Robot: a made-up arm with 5 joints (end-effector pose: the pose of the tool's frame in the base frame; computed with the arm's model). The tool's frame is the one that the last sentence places.
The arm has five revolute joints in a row. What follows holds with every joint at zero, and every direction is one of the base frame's.
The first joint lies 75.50 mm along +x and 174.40 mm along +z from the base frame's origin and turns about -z.
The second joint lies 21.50 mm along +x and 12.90 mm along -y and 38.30 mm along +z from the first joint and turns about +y.
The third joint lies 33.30 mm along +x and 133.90 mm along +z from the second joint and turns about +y.
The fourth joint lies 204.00 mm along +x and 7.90 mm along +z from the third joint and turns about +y.
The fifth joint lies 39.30 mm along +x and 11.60 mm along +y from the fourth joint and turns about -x.
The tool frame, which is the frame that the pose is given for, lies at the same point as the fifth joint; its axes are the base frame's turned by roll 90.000, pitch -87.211 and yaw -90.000 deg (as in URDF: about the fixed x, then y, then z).
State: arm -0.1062 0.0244 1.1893 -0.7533 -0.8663
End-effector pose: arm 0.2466 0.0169 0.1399 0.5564 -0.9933 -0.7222
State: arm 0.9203 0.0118 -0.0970 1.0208 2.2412
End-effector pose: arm 0.2454 -0.2254 0.3398 -0.6788 -0.0098 1.2268
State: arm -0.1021 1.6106 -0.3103 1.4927 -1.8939
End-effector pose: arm 0.2539 0.0170 -0.0338 -1.1861 0.7247 -1.5789
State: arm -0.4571 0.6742 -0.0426 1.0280 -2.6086
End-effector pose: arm 0.3425 0.1299 0.1433 -0.1096 0.0015 -2.1984
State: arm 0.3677 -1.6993 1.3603 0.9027 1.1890
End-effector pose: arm 0.1753 -0.0398 0.2829 -0.7056 -0.7514 0.7049
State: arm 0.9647 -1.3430 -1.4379 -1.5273 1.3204
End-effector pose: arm -0.1025 0.2545 0.3038 0.3649 0.1774 0.3028
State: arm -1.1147 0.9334 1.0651 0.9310 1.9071
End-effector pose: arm 0.0912 0.0291 0.0684 0.6888 1.7660 2.3389
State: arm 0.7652 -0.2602 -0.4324 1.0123 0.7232
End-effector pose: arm 0.2250 -0.1454 0.4747 -0.8251 -0.9410 -0.0785
